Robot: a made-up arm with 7 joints.
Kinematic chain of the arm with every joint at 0, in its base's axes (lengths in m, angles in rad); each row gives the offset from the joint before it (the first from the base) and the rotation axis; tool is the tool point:
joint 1: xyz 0 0 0.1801 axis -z
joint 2: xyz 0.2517 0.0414 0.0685 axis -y
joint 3: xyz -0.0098 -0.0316 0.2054 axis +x
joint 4: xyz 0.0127 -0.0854 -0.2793 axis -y
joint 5: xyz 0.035 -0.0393 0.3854 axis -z
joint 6: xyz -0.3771 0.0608 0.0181 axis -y
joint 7: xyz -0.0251 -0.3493 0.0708 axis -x
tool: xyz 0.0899 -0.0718 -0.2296
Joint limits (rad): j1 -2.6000..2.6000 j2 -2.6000..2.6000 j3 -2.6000..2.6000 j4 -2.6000..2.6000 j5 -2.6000..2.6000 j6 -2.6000..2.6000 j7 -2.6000..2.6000
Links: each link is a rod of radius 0.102 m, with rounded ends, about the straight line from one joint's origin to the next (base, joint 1, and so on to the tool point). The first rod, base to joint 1, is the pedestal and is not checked.
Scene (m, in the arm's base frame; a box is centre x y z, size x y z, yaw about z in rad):
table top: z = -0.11
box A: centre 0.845 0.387 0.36 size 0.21 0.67 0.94 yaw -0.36
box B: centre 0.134 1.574 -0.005 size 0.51 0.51 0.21 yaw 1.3
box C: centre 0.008 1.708 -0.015 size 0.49 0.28 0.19 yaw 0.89
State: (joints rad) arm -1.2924 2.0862 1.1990 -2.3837 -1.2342 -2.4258 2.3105
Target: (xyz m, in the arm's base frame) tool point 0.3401 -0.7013 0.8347
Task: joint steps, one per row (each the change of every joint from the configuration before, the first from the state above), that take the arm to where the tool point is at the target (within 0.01 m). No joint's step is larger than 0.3 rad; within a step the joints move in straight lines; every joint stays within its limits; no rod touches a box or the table.
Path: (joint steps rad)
1: 0.1934 0.1028 -0.0593 0.2911 -0.1909 0.0583 -0.0322
2: 0.1934 0.1027 -0.0593 0.2911 -0.1910 0.0583 -0.0321
3: 0.1935 0.1028 -0.0593 0.2911 -0.1909 0.0583 -0.0322
4: 0.1934 0.1027 -0.0594 0.2912 -0.1909 0.0583 -0.0322
5: 0.1934 0.1028 -0.0593 0.2911 -0.1910 0.0583 -0.0321
6: -0.0416 0.0000 -0.2080 -0.2282 0.1939 -0.0682 -0.2835
7: -0.0416 0.0000 -0.2081 -0.2281 0.1938 -0.0682 -0.2835
8: -0.0416 0.0000 -0.2081 -0.2281 0.1938 -0.0682 -0.2835
9: -0.0415 0.0000 -0.2080 -0.2281 0.1939 -0.0682 -0.2835
10: 0.2572 -0.0167 0.0247 -0.0818 0.0850 -0.0643 0.0688
11: 0.2572 -0.0168 0.0247 -0.0817 0.0850 -0.0643 0.0689
12: 0.2572 -0.0167 0.0247 -0.0818 0.0850 -0.0643 0.0689

